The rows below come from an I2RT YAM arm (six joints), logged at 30 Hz.
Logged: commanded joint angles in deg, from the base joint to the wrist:
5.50 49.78 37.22 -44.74 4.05 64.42
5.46 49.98 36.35 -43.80 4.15 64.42
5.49 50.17 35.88 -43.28 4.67 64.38
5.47 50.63 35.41 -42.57 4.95 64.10
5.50 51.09 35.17 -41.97 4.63 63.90
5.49 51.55 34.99 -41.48 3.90 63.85
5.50 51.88 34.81 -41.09 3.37 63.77
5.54 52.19 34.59 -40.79 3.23 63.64
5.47 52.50 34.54 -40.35 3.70 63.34
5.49 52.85 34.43 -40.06 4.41 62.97
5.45 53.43 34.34 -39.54 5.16 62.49
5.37 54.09 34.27 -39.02 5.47 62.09
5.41 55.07 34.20 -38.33 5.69 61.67
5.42 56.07 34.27 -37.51 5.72 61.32
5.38 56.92 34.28 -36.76 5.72 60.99
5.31 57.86 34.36 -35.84 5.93 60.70
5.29 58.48 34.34 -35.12 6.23 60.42
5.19 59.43 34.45 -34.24 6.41 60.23
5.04 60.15 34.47 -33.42 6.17 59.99
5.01 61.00 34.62 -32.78 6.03 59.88
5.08 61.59 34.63 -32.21 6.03 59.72
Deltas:
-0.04 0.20 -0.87 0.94 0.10 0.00
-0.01 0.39 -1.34 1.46 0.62 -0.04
-0.03 0.85 -1.81 2.17 0.90 -0.32
0.00 1.31 -2.05 2.77 0.58 -0.52
-0.01 1.77 -2.23 3.26 -0.15 -0.57
0.00 2.10 -2.41 3.65 -0.68 -0.65
0.04 2.41 -2.63 3.95 -0.82 -0.78
-0.03 2.72 -2.68 4.39 -0.35 -1.08
-0.01 3.07 -2.79 4.68 0.36 -1.45
-0.05 3.65 -2.88 5.20 1.11 -1.93
-0.13 4.31 -2.95 5.72 1.42 -2.33
-0.09 5.29 -3.02 6.41 1.64 -2.75
-0.08 6.29 -2.95 7.23 1.67 -3.10
-0.12 7.14 -2.94 7.98 1.67 -3.43
-0.19 8.08 -2.86 8.90 1.88 -3.72
-0.21 8.70 -2.88 9.62 2.18 -4.00
-0.31 9.65 -2.77 10.50 2.36 -4.19
-0.46 10.37 -2.75 11.32 2.12 -4.43
-0.49 11.22 -2.60 11.96 1.98 -4.54
-0.42 11.81 -2.59 12.53 1.98 -4.70

